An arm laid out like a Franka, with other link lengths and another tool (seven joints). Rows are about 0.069 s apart.
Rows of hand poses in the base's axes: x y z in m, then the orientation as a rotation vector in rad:
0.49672 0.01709 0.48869 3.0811 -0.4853 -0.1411
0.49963 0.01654 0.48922 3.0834 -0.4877 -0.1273
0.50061 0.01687 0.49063 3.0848 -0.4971 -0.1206
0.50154 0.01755 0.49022 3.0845 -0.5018 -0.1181
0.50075 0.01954 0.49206 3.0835 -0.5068 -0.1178
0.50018 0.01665 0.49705 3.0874 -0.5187 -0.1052
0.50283 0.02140 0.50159 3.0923 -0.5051 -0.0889
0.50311 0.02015 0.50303 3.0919 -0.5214 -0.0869
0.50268 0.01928 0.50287 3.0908 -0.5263 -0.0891
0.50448 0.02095 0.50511 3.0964 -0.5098 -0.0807
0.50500 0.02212 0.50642 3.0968 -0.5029 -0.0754
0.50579 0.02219 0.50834 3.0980 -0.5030 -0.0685
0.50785 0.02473 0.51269 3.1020 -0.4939 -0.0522
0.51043 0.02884 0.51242 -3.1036 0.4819 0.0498
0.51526 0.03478 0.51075 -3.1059 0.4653 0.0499
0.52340 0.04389 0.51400 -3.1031 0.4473 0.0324
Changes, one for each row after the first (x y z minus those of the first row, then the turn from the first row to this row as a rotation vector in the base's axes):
0.00291 -0.00055 0.00053 0.0006 -0.0091 -0.0013
0.00389 -0.00022 0.00194 0.0022 -0.0138 -0.0072
0.00482 0.00046 0.00153 0.0022 -0.0155 -0.0102
0.00403 0.00245 0.00337 0.0018 -0.0157 -0.0134
0.00346 -0.00044 0.00836 0.0055 -0.0246 -0.0207
0.00611 0.00431 0.01290 0.0064 -0.0352 -0.0116
0.00639 0.00306 0.01434 0.0079 -0.0369 -0.0220
0.00596 0.00219 0.01418 0.0077 -0.0355 -0.0252
0.00776 0.00386 0.01642 0.0099 -0.0412 -0.0143
0.00828 0.00503 0.01773 0.0088 -0.0444 -0.0098
0.00907 0.00510 0.01965 0.0091 -0.0489 -0.0098
0.01113 0.00764 0.02400 0.0099 -0.0595 -0.0037
0.01371 0.01175 0.02373 0.0106 -0.0610 0.0040
0.01854 0.01769 0.02206 0.0113 -0.0610 0.0147
0.02668 0.02680 0.02531 0.0156 -0.0728 0.0256

